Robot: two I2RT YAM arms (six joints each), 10 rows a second.
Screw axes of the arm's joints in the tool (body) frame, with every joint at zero. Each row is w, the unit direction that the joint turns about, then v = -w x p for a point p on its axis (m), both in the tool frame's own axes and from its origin. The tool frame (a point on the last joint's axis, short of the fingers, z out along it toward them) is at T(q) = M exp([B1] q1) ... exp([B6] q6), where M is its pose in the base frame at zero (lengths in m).
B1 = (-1, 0, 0, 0, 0.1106, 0)
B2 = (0, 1, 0, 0.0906, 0, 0.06)
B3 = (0, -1, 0, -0.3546, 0, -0.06)
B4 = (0, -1, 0, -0.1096, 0, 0)
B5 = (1, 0, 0, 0, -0.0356, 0)
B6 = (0, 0, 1, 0, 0, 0)
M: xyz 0.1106 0 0.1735 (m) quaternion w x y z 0.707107 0 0.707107 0
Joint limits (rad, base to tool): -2.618..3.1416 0..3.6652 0..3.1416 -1.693..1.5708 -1.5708..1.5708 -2.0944..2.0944
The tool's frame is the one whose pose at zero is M.
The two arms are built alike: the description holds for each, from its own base.
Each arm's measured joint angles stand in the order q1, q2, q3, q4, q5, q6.
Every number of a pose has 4 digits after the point.
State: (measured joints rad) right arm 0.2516 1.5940 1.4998 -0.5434 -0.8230 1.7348; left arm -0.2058 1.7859 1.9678 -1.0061 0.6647 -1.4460
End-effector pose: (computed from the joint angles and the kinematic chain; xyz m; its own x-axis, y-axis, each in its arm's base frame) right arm 0.3369 0.1136 0.3557 -0.6358 0.5293 0.5618 0.6896 0.0626 0.7215; left arm 0.3633 -0.0983 0.3999 -0.6559 -0.6609 0.3647 -0.6419 0.2341 -0.7302
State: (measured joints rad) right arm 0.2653 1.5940 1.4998 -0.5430 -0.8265 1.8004; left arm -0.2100 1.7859 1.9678 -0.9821 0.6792 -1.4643
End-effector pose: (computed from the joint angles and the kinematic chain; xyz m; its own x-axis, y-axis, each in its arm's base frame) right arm 0.3353 0.1182 0.3557 -0.5979 0.5211 0.6091 0.7293 0.0384 0.6831; left arm 0.3643 -0.1005 0.4018 -0.6614 -0.6501 0.3741 -0.6350 0.2199 -0.7405
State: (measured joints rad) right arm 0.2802 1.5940 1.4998 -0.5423 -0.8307 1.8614; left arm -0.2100 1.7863 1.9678 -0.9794 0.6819 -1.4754
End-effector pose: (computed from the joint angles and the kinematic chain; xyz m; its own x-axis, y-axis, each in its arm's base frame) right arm 0.3334 0.1233 0.3559 -0.5617 0.5107 0.6509 0.7642 0.0188 0.6447; left arm 0.3646 -0.1007 0.4019 -0.6562 -0.6503 0.3826 -0.6406 0.2121 -0.7380
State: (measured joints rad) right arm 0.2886 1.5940 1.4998 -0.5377 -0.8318 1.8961; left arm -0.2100 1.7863 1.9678 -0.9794 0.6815 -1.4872
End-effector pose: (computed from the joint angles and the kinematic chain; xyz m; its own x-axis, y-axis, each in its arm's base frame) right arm 0.3326 0.1262 0.3562 -0.5424 0.5047 0.6716 0.7805 0.0072 0.6251; left arm 0.3646 -0.1006 0.4019 -0.6485 -0.6531 0.3911 -0.6483 0.2045 -0.7334
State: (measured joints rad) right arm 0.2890 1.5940 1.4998 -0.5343 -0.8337 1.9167; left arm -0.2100 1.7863 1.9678 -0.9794 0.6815 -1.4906
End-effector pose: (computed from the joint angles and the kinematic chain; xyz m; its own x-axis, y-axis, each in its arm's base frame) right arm 0.3327 0.1264 0.3565 -0.5292 0.5023 0.6838 0.7898 -0.0029 0.6134; left arm 0.3646 -0.1006 0.4019 -0.6463 -0.6538 0.3936 -0.6505 0.2023 -0.7321
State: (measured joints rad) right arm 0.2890 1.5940 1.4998 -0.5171 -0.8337 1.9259; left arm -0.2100 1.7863 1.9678 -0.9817 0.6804 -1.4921
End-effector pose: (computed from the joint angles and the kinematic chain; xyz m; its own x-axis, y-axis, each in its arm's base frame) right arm 0.3336 0.1267 0.3579 -0.5333 0.4989 0.6832 0.7845 -0.0106 0.6201; left arm 0.3645 -0.1006 0.4017 -0.6440 -0.6551 0.3952 -0.6531 0.2017 -0.7299
